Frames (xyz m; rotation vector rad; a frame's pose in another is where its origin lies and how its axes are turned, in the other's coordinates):
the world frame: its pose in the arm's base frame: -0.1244 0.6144 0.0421 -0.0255 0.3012 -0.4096
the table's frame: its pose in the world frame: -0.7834 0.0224 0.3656 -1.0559 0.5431 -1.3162
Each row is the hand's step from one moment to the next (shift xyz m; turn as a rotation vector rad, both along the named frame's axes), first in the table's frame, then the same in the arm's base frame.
Working: the table's frame: its pose in the arm's base frame: -0.6927 0.9320 0.6114 -1.2147 1.0122 -1.5278

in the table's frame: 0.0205 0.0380 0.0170 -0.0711 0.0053 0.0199
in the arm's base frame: 0.0206 -0.0304 -0.0284 0.0277 0.0661 -0.0183
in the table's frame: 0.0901 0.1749 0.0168 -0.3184 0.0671 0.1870
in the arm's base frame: 0.0350 -0.1320 -0.1427 0.2270 0.2794 -0.1060
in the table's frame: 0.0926 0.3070 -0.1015 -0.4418 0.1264 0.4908
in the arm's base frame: -0.0605 -0.1604 -0.2894 0.5475 0.3653 -0.1375
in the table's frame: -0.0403 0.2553 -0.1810 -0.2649 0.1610 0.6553
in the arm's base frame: -0.1331 -0.0142 -0.2857 0.6963 0.1757 -0.0992
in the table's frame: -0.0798 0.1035 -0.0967 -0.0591 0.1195 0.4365
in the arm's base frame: -0.0703 0.0570 -0.1350 0.4537 0.0006 -0.0500
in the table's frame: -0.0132 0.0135 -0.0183 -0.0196 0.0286 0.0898
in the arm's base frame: -0.0145 0.0105 -0.0193 0.0947 0.0063 -0.0159
